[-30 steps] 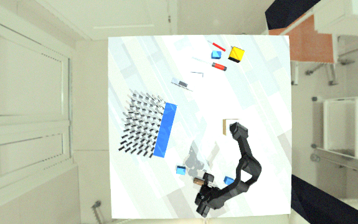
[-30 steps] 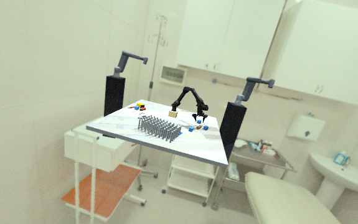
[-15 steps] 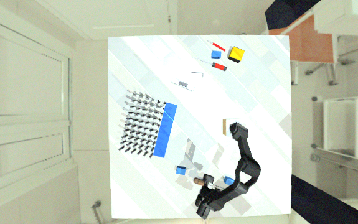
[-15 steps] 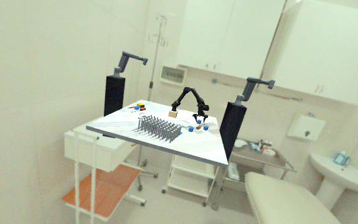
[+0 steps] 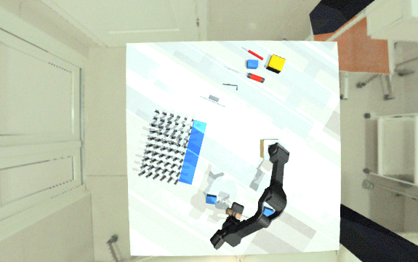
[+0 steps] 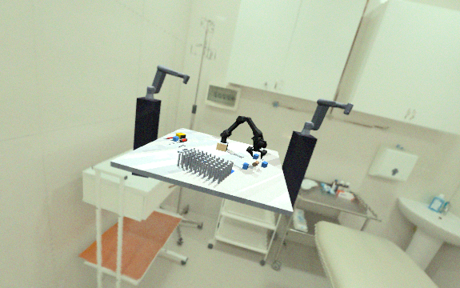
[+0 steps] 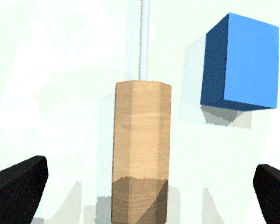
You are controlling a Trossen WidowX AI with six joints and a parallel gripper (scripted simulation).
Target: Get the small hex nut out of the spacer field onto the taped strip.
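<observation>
My gripper tip is 90 mm past the hook tool, 60 mm to the right of it and 60 mm above it. From my gripper tip the other things lie so: blue taped strip 180 mm ahead, 390 mm to the right, 80 mm below; yellow block 390 mm behind, 820 mm to the right, 60 mm below; grey flat tool 680 mm to the right, 60 mm below.
</observation>
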